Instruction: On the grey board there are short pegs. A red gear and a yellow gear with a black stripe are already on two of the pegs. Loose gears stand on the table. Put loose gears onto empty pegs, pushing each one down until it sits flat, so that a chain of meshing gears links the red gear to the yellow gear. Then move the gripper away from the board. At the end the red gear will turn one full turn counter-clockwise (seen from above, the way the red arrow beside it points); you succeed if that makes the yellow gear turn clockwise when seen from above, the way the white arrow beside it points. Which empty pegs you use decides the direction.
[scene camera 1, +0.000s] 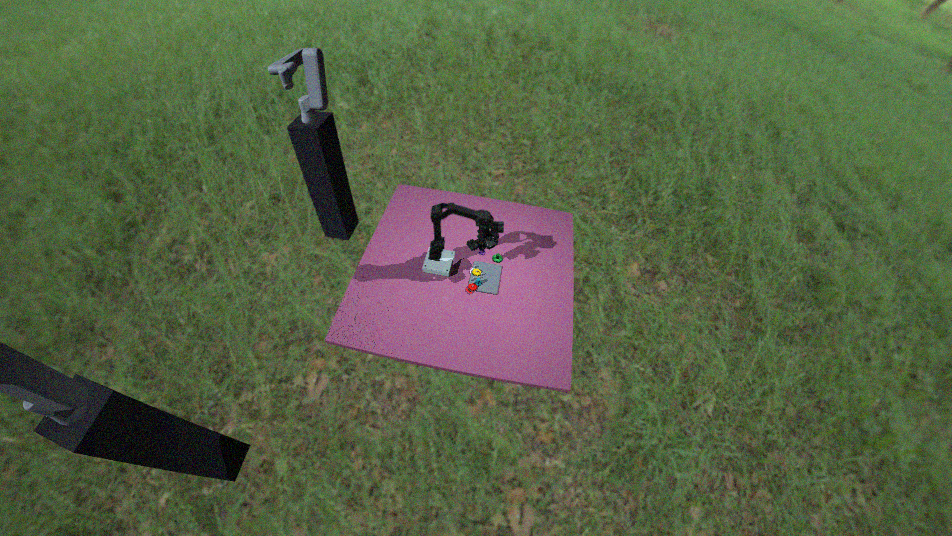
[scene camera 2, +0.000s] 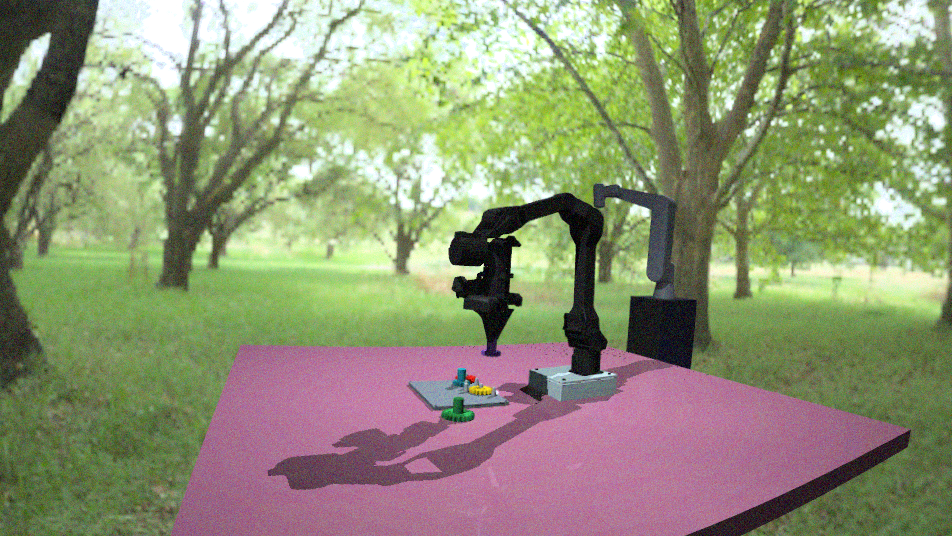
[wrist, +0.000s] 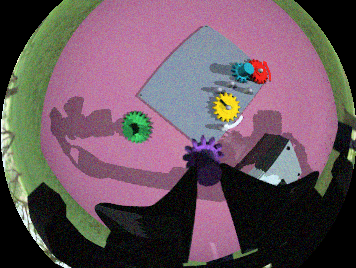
Scene:
gripper: holds a purple gear [wrist: 205,155]

